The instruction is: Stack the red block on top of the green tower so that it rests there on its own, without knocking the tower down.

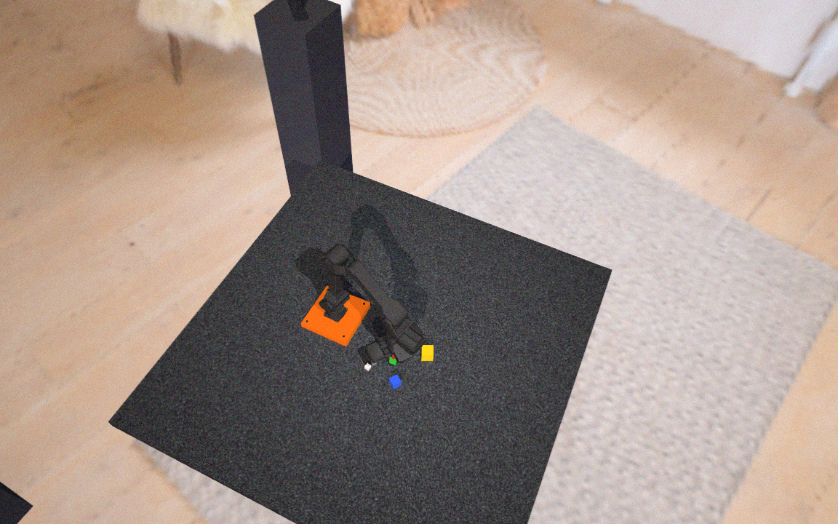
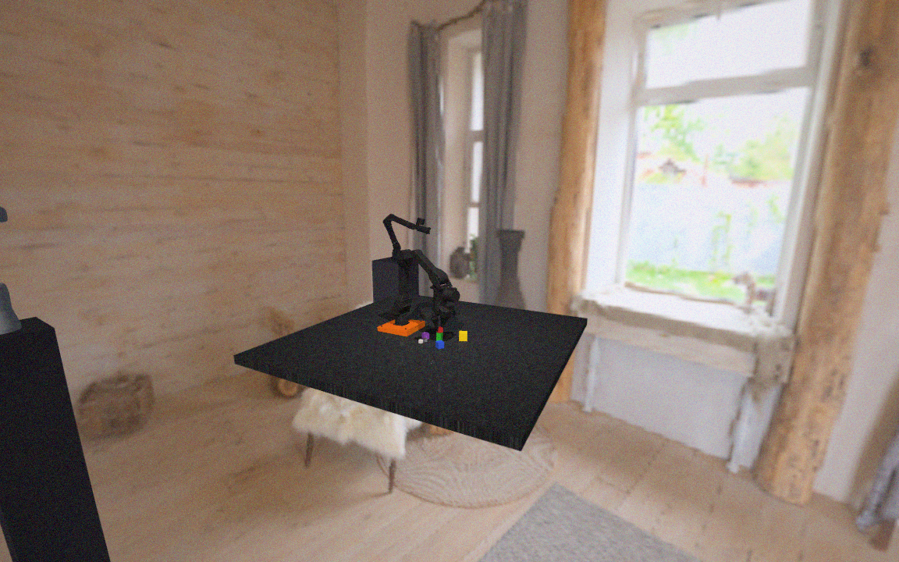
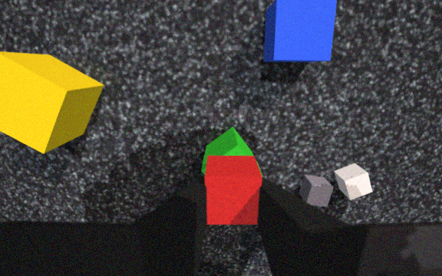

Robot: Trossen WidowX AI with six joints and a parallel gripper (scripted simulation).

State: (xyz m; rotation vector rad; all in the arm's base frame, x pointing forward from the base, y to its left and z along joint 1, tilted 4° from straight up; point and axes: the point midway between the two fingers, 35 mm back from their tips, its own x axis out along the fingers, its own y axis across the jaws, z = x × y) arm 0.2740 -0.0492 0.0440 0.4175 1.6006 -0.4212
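Now: gripper tip right at the red block. From my gripper tip the other things lie so: blue block: 4 cm ahead, 7 cm to the right, 4 cm below; then yellow block: 9 cm ahead, 8 cm to the left, 4 cm below; then purple block: 8 cm behind, 1 cm to the right, 4 cm below.
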